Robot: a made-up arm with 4 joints.
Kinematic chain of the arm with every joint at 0, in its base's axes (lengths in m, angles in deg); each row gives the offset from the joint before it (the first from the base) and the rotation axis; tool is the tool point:
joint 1: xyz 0 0 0.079 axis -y
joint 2: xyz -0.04 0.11 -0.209 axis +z
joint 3: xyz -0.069 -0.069 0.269 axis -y
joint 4: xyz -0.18 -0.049 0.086 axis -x
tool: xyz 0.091 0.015 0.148
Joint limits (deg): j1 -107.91..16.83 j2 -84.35..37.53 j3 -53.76..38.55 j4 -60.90..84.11
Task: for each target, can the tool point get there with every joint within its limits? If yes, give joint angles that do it. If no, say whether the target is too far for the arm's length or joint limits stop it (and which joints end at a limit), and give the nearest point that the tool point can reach.
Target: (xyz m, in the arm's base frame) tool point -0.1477 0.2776 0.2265
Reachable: yes | joints 6.92 -54.88 14.63 66.61
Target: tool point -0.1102 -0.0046 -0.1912
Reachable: no: joint limits stop it (at a limit: joint 1, joint 2, joint 3, joint 4) | nearest point -0.2231 0.0172 0.0867 | short by 0.301 m
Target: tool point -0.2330 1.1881 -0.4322
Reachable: no: too far | nearest point -0.2970 0.3623 0.1695 | short by 1.024 m
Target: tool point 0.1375 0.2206 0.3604
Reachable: yes | joints -54.77 -59.41 -1.76 26.35
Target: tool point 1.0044 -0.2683 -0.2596
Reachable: no: too far | nearest point 0.2977 -0.0722 0.0079 | short by 0.781 m
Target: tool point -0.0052 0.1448 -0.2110
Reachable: no: joint limits stop it (at a limit: joint 1, joint 2, joint 3) | nearest point 0.2233 0.0288 -0.1022 | short by 0.278 m
